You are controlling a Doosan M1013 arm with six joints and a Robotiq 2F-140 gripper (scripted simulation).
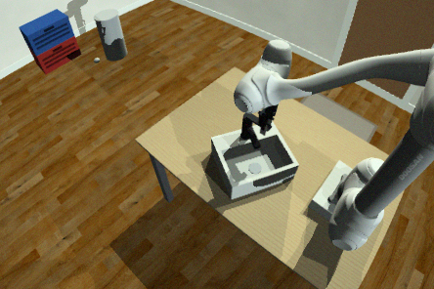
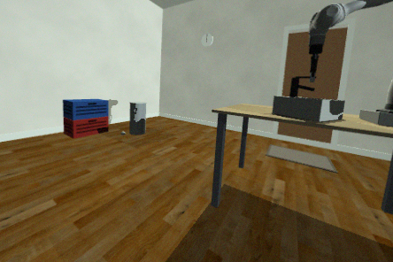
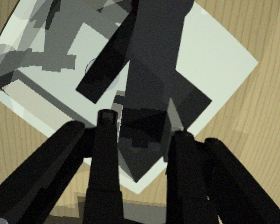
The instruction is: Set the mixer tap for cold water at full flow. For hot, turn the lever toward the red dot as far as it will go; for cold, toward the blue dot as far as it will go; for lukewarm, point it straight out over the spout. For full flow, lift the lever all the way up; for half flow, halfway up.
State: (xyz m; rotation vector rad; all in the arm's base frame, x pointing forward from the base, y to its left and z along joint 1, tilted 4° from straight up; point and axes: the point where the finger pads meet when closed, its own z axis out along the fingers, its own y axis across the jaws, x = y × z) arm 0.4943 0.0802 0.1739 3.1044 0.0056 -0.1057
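The lever lies 4 cm ahead of my hand. The rest, counted from my hand: white sink basin: 6 cm to the left, 23 cm below.
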